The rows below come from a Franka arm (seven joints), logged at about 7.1 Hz.
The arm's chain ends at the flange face. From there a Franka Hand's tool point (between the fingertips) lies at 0.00 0.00 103.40 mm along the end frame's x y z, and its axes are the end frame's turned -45 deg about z.
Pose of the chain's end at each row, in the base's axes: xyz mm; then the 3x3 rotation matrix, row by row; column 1 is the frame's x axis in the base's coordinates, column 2 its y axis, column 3 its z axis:
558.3, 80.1, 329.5; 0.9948, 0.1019, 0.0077; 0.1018, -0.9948, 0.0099; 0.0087, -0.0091, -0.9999
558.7, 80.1, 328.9; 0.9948, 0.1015, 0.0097; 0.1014, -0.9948, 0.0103; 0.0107, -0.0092, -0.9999
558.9, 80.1, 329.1; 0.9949, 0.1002, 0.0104; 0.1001, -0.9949, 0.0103; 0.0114, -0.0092, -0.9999
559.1, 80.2, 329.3; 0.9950, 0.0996, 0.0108; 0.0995, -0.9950, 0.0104; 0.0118, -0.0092, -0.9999
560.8, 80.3, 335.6; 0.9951, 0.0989, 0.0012; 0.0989, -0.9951, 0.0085; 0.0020, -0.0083, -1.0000
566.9, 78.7, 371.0; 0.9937, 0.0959, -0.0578; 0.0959, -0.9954, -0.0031; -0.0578, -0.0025, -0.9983
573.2, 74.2, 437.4; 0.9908, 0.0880, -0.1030; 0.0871, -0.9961, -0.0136; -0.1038, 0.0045, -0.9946
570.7, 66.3, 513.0; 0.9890, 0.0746, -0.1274; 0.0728, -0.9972, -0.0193; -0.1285, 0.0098, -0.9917
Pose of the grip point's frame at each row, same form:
559.1, 81.1, 226.1; 0.6314, 0.7755, 0.0077; 0.7754, -0.6314, 0.0099; 0.0126, -0.0003, -0.9999
559.7, 81.2, 225.5; 0.6317, 0.7752, 0.0097; 0.7751, -0.6317, 0.0103; 0.0141, 0.0011, -0.9999
560.0, 81.2, 225.7; 0.6326, 0.7744, 0.0104; 0.7743, -0.6327, 0.0103; 0.0146, 0.0016, -0.9999
560.2, 81.3, 225.9; 0.6331, 0.7740, 0.0108; 0.7739, -0.6332, 0.0104; 0.0148, 0.0018, -0.9999
560.9, 81.2, 232.2; 0.6337, 0.7736, 0.0012; 0.7736, -0.6337, 0.0085; 0.0073, -0.0045, -1.0000
560.9, 78.4, 267.8; 0.6348, 0.7705, -0.0578; 0.7717, -0.6360, -0.0031; -0.0391, -0.0426, -0.9983
562.5, 72.8, 334.6; 0.6384, 0.7628, -0.1030; 0.7659, -0.6428, -0.0136; -0.0766, -0.0702, -0.9946
557.5, 64.3, 410.5; 0.6466, 0.7521, -0.1274; 0.7566, -0.6536, -0.0193; -0.0978, -0.0839, -0.9917

